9 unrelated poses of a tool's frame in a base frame.
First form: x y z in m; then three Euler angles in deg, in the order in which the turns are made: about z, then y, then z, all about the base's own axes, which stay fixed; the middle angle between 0 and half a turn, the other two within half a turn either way.
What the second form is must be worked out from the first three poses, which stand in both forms.
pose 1, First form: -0.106 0.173 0.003 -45.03 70.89 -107.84
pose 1, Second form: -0.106 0.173 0.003 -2.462 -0.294 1.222
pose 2, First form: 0.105 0.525 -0.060 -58.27 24.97 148.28
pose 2, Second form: 0.105 0.525 -0.060 1.526 -0.367 -0.240
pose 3, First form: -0.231 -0.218 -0.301 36.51 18.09 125.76
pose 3, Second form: -0.231 -0.218 -0.301 2.808 -0.182 -0.259
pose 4, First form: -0.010 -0.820 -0.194 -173.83 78.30 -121.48
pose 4, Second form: -0.010 -0.820 -0.194 1.555 -0.537 1.333
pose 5, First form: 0.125 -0.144 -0.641 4.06 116.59 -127.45
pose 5, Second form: 0.125 -0.144 -0.641 -1.170 -0.575 2.133
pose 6, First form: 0.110 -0.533 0.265 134.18 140.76 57.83
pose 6, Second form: 0.110 -0.533 0.265 -1.917 0.344 -2.537
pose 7, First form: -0.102 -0.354 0.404 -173.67 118.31 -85.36
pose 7, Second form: -0.102 -0.354 0.404 1.643 0.071 2.066
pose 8, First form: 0.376 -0.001 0.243 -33.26 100.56 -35.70
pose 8, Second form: 0.376 -0.001 0.243 -2.401 0.925 1.880
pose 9, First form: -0.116 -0.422 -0.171 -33.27 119.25 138.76
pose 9, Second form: -0.116 -0.422 -0.171 0.482 -0.716 -2.275
